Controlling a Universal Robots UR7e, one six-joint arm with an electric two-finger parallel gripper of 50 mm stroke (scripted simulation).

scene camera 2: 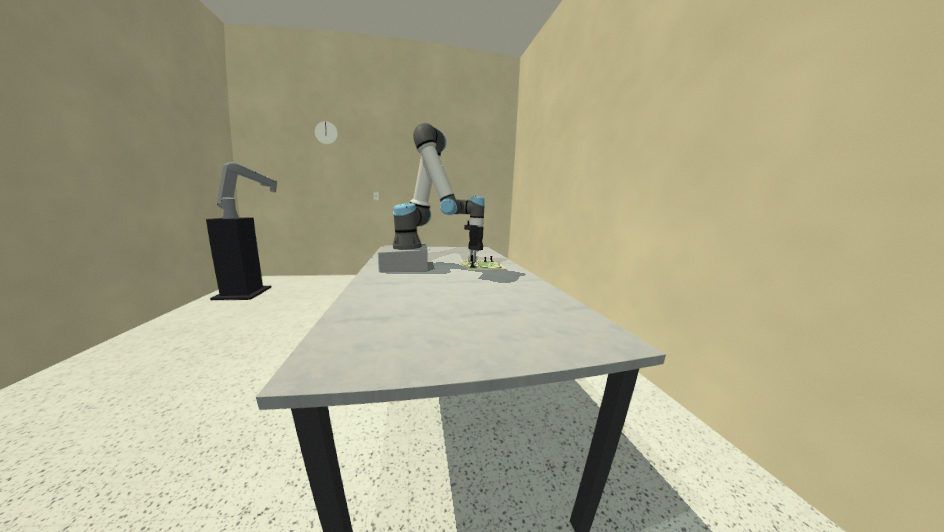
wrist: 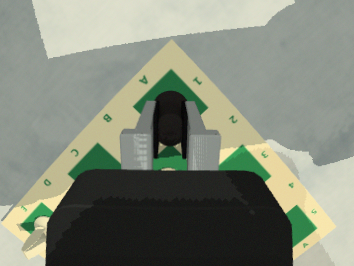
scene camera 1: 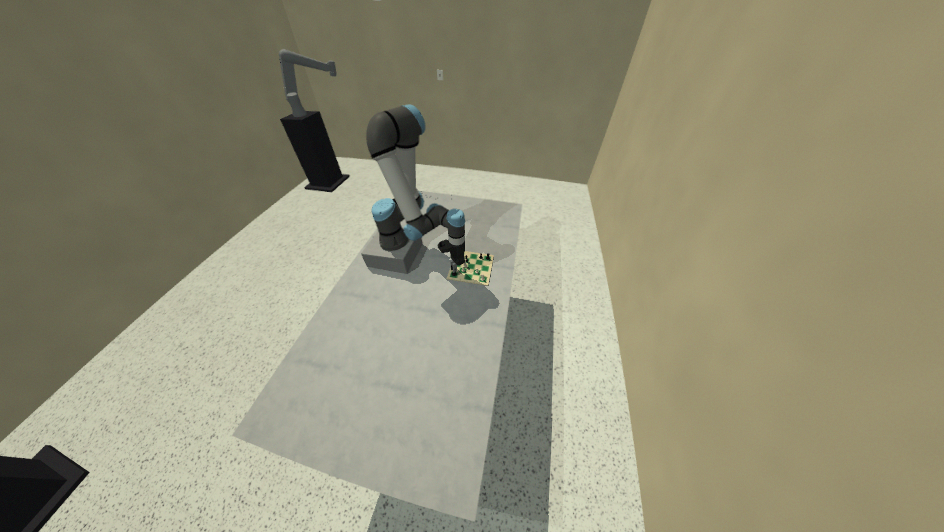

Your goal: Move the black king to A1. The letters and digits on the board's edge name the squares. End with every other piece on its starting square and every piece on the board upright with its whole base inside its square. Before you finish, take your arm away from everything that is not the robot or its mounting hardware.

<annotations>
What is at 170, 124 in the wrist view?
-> A black king.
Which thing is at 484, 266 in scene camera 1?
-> A chessboard.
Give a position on a chessboard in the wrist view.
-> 98, 146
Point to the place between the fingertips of my gripper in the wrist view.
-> At 170, 119
</annotations>
